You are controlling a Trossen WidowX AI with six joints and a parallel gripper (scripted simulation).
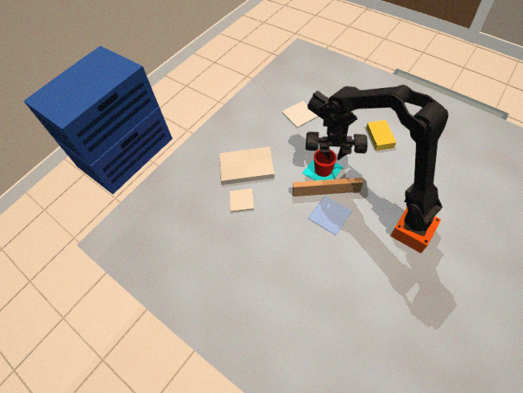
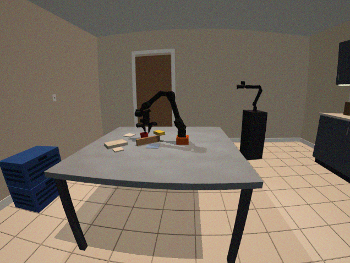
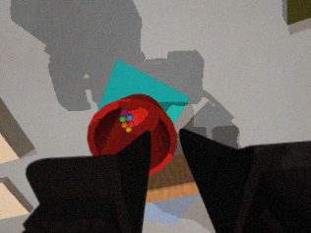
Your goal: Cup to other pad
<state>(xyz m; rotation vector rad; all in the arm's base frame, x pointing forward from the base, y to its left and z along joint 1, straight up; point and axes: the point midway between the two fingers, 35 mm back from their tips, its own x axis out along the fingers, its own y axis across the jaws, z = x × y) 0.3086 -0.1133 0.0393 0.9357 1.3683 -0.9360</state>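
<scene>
Right now my gripper tip is 30 mm short of the red cup, 10 mm to the right of it and 30 mm above it. From my gripper tip the other things lie so: wooden bar: 20 mm behind, 90 mm to the left, 50 mm below; then cyan pad: 30 mm ahead, 10 mm to the left, 70 mm below; then pale blue pad: 60 mm behind, 160 mm to the left, 70 mm below.
</scene>
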